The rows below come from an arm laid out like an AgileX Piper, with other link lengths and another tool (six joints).
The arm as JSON. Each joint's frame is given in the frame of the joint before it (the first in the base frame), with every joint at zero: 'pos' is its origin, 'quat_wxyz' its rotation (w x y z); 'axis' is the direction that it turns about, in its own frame. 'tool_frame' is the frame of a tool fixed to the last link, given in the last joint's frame.
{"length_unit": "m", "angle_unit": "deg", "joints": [
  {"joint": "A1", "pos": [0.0, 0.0, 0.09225], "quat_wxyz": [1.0, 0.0, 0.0, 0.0], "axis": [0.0, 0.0, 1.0]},
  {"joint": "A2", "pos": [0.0, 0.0, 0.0], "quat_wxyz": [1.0, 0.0, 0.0, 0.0], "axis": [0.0, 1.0, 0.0]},
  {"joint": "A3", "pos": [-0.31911, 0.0, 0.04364], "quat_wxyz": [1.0, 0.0, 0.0, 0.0], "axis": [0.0, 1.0, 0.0]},
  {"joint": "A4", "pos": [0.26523, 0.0, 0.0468], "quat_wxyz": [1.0, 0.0, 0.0, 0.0], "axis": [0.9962, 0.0, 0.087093]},
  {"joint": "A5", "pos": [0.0, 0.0, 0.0], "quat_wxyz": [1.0, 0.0, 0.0, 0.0], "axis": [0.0, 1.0, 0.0]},
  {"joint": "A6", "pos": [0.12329, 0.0, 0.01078], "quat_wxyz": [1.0, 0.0, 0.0, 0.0], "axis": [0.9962, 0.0, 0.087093]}
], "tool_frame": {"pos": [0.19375, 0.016, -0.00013], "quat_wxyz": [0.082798, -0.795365, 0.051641, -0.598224]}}
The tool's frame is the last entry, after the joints.
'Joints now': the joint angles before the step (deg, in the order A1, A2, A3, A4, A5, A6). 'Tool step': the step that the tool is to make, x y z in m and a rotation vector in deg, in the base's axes. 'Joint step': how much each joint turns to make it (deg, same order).
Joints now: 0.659, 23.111, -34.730, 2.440, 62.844, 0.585
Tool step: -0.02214, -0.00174, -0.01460, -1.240, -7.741, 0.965
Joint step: 0.001, -15.597, 6.952, -0.225, 0.973, -1.495
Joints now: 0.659, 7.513, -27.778, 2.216, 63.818, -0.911
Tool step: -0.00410, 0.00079, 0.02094, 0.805, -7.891, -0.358
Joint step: 0.003, -8.320, 0.083, 0.114, 0.311, 0.753
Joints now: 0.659, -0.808, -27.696, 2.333, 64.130, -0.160
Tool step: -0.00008, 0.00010, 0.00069, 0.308, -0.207, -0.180
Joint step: 0.001, -0.224, 0.000, -0.001, 0.001, 0.356
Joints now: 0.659, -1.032, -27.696, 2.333, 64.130, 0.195
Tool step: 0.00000, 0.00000, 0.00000, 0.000, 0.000, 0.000
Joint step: 0.000, 0.000, 0.000, 0.000, 0.000, 0.000
